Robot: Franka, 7 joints.
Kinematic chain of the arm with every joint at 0, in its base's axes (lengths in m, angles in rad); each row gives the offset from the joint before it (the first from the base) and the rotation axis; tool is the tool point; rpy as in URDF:
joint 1: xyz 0 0 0.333 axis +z
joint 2: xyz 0 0 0 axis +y
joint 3: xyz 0 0 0.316 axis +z
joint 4: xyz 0.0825 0 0 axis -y
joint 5: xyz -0.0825 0 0.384 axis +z
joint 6: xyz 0 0 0 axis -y
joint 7: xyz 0.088 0 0 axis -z
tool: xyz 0 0 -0.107 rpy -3.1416 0 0
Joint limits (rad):
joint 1: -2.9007..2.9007
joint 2: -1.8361..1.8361
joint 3: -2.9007..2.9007
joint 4: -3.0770..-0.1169
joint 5: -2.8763..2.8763
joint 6: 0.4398..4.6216
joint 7: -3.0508..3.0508
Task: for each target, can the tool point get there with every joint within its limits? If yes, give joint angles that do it. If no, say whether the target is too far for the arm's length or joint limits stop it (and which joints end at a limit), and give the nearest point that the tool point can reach.
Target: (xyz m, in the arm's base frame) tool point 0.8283 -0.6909 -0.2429
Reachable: no: too far | nearest point 0.5811 -0.4847 -0.0711 | short by 0.365 m
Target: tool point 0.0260 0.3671 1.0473
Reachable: yes | joints 1.8750 -0.2414 -0.2180 -1.1535 1.1442 2.6342 -1.7520
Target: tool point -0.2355 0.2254 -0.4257
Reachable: no: joint limits stop it (at a limit: joint 2) | nearest point -0.2321 0.2221 -0.3594 | short by 0.066 m
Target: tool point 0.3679 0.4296 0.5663
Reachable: yes | joints 1.0941 -0.0538 -0.3773 -2.0179 1.8724 1.7402 0.4823
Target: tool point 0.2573 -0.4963 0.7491
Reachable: yes | joints -1.7965 0.0124 0.6134 -1.3507 0.5771 1.6650 -2.5625
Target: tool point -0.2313 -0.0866 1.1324
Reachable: yes | joints -1.0043 -0.2103 -1.3738 -0.6483 -0.8125 3.1876 0.4328
